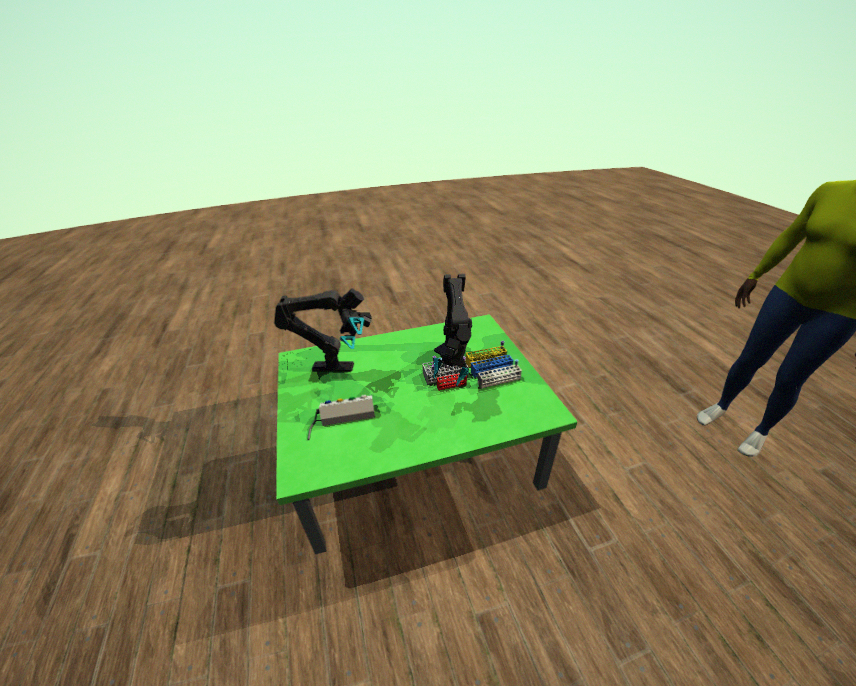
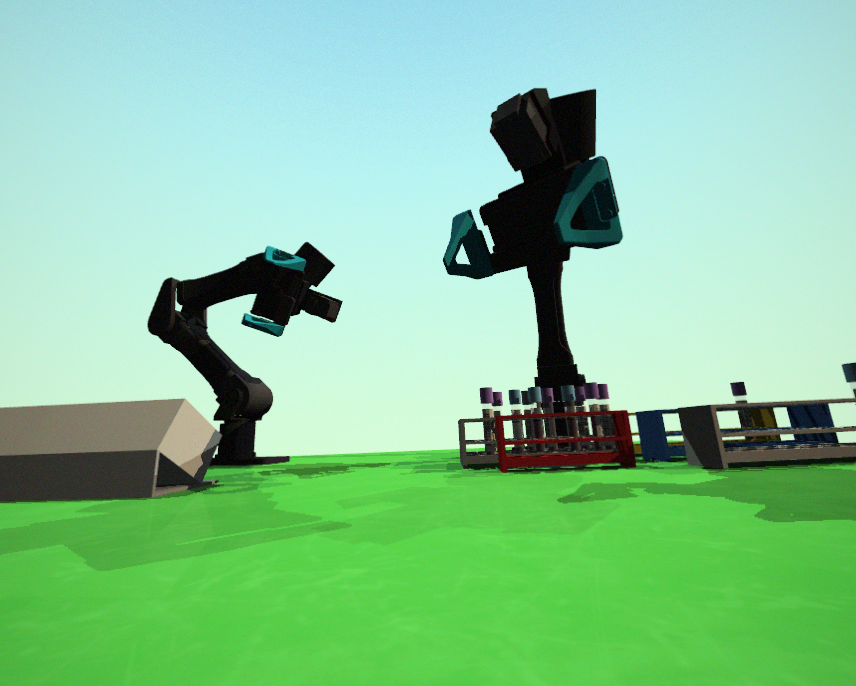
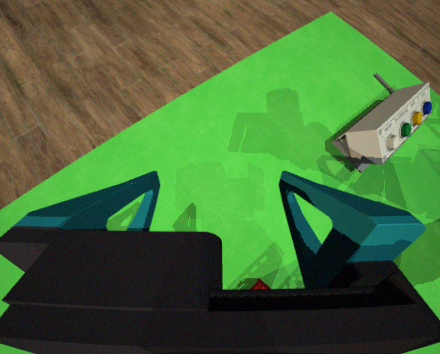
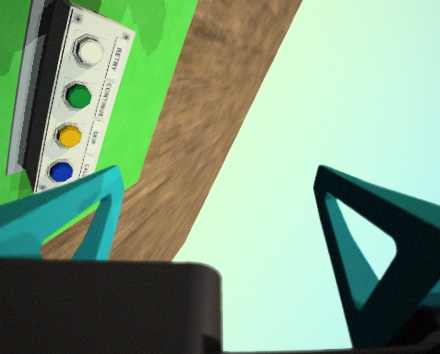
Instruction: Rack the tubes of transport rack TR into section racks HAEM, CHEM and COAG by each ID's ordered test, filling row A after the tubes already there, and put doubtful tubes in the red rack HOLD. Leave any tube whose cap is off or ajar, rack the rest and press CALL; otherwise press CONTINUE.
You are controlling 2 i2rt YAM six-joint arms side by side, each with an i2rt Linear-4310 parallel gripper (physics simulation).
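Places are measured from the left arm's base along level axes (x back, y left, z down), in metres.
Where they show: left gripper, fingertip midpoint: point(image 1: 445, 381) point(image 2: 495, 252) point(image 3: 219, 177); right gripper, fingertip midpoint: point(image 1: 356, 341) point(image 2: 259, 292) point(image 4: 218, 176); right arm's base, origin of the base link: point(image 1: 333, 367) point(image 2: 235, 463).
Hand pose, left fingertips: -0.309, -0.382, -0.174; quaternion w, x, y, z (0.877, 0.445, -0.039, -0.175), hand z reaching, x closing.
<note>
After its pixels a point has its place, as x, y, z.
Transport rack TR point(image 1: 428, 374) {-0.128, -0.298, -0.057} point(image 2: 463, 443) {-0.129, -0.305, -0.028} is grey and holds several upright tubes with purple or teal caps; IDs and cap seating are too small to tell. The red rack HOLD point(image 1: 451, 381) {-0.216, -0.239, -0.030} point(image 2: 564, 458) {-0.227, -0.248, -0.011} point(image 3: 259, 285) {-0.196, -0.294, -0.014} stands in front of it. White point(image 1: 500, 380) {-0.360, -0.061, -0.008} point(image 2: 696, 437) {-0.303, -0.147, -0.027}, blue point(image 1: 493, 368) {-0.299, -0.035, -0.030} point(image 2: 650, 435) {-0.236, -0.112, -0.028} and yellow point(image 1: 488, 355) {-0.207, 0.047, -0.014} section racks stand to the right; their names are unreadable. My left gripper point(image 1: 450, 371) {-0.309, -0.382, -0.174} point(image 2: 533, 258) point(image 3: 219, 177) {-0.309, -0.382, -0.174} is open and empty, above the racks. My right gripper point(image 1: 352, 333) {0.071, -0.524, -0.259} point(image 2: 272, 292) {0.071, -0.524, -0.259} point(image 4: 218, 176) {0.071, -0.524, -0.259} is open and empty, high and away from the racks.
A button box point(image 1: 346, 408) {-0.041, -0.690, -0.063} point(image 2: 85, 428) {-0.057, -0.669, -0.059} point(image 3: 372, 112) {-0.062, -0.677, -0.044} stands at the left of the table. Its green CONTINUE button point(image 3: 406, 130) {-0.015, -0.634, -0.070} point(image 4: 78, 96) {-0.008, -0.636, -0.068} and blue CALL button point(image 3: 427, 107) {0.038, -0.718, -0.070} point(image 4: 61, 171) {0.045, -0.718, -0.068} show. A person point(image 1: 807, 257) stands on the floor at the right.
</note>
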